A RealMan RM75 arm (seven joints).
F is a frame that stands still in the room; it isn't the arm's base.
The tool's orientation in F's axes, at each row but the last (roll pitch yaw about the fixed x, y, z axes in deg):
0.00, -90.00, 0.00
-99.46, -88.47, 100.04
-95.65, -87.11, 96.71
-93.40, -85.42, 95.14
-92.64, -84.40, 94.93
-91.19, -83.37, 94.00
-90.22, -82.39, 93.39
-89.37, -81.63, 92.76
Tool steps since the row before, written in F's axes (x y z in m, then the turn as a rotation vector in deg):
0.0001, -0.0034, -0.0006, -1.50, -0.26, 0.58
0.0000, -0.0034, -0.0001, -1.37, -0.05, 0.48
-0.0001, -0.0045, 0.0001, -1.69, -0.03, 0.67
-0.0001, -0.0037, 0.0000, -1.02, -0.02, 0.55
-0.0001, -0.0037, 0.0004, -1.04, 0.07, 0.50
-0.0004, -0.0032, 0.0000, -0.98, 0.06, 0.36
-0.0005, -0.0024, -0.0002, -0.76, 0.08, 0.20
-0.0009, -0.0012, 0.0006, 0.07, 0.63, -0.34
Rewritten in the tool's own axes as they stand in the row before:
-0.0006, -0.0034, -0.0001, 0.58, -0.26, 1.50
-0.0002, -0.0034, 0.0000, 0.48, -0.05, 1.37
-0.0001, -0.0045, 0.0002, 0.68, -0.03, 1.69
-0.0003, -0.0037, 0.0002, 0.55, -0.03, 1.02
0.0000, -0.0037, 0.0002, 0.51, 0.06, 1.03
-0.0004, -0.0032, 0.0006, 0.37, 0.07, 0.97
-0.0005, -0.0023, 0.0006, 0.21, 0.09, 0.75
0.0004, -0.0012, 0.0010, -0.25, 0.67, -0.11

